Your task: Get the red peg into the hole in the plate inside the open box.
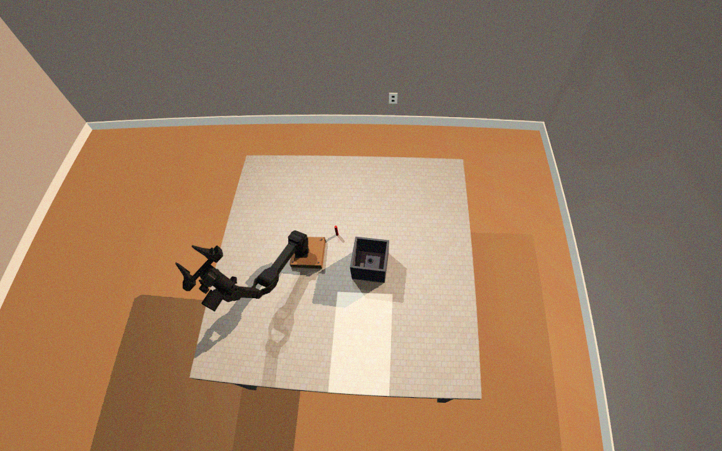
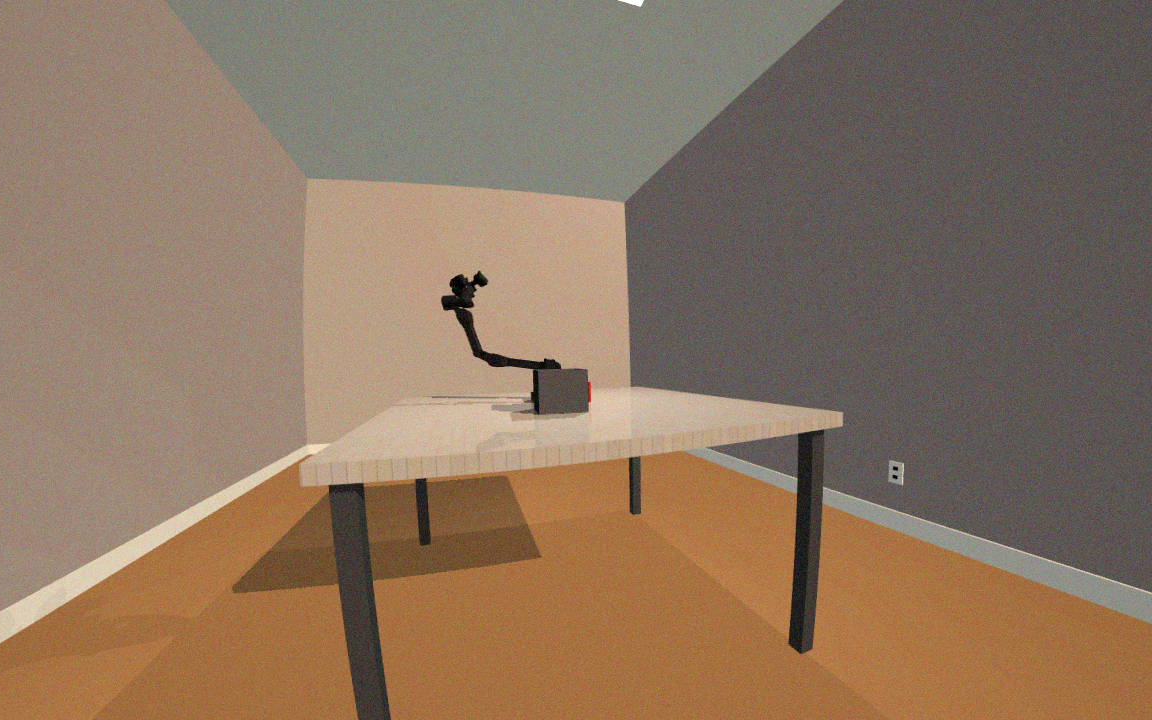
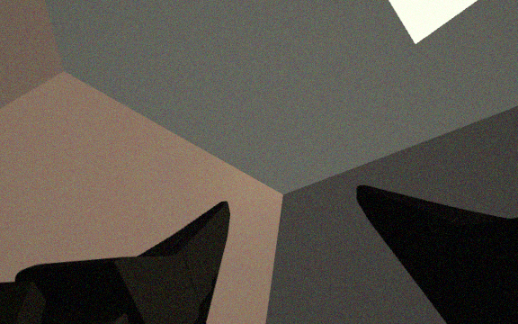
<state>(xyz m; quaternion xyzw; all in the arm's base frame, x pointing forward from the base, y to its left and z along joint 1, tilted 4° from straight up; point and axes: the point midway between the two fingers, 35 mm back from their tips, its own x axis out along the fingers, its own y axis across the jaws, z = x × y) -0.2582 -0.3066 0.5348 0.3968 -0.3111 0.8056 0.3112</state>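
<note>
The red peg lies 480 mm ahead of my gripper tip, 380 mm to the left of it and 560 mm below it. Also, from my gripper tip: plate 640 mm ahead, 190 mm to the left, 550 mm below.
</note>
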